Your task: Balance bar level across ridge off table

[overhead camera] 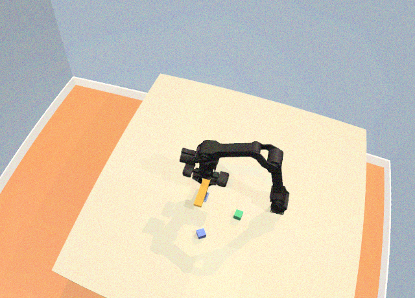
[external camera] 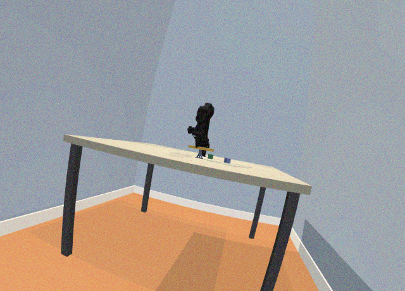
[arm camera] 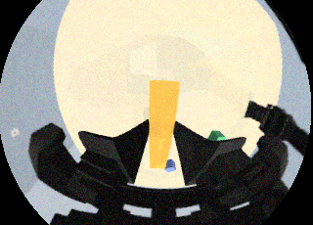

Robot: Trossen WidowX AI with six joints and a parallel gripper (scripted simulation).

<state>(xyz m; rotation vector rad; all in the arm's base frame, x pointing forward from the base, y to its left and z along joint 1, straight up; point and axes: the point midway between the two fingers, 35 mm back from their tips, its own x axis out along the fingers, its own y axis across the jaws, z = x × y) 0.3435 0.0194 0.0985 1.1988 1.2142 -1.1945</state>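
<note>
The bar lies 3 cm to the left of my gripper tip. Also, from my gripper tip: green cube (18 cm behind, 8 cm to the left, 5 cm below); then blue cube (5 cm behind, 21 cm to the left, 5 cm below).
</note>
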